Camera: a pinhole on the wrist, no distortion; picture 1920 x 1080 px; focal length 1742.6 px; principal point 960.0 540.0 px. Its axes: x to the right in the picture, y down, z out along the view. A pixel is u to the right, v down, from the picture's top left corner.
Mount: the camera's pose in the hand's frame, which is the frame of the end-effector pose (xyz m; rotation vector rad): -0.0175 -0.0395 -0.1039 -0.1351 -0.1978 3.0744
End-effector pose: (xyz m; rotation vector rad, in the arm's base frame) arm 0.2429 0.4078 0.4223 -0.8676 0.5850 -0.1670
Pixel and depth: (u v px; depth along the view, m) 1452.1 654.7 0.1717
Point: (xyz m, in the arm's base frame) 0.2142 0.4337 0.5390
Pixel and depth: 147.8 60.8 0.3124
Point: 0.4540 0.5207 0.4959
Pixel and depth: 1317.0 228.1 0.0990
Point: 0.2049 0.3997 0.4637
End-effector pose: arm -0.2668 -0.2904 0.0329 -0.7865 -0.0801 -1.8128
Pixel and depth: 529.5 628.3 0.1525
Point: -0.3041 -0.2477 0.0955
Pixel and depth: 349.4 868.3 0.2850
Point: -0.3081 -0.2062 0.2432
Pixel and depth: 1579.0 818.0 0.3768
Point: -0.2354 0.0218 0.1671
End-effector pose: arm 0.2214 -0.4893 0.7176 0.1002 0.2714 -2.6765
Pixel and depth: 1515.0 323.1 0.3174
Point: 0.3312 -0.4407 0.9419
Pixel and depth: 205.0 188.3 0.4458
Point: 0.0791 -0.6073 1.0614
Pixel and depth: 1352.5 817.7 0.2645
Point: 0.2614 -0.3784 0.8924
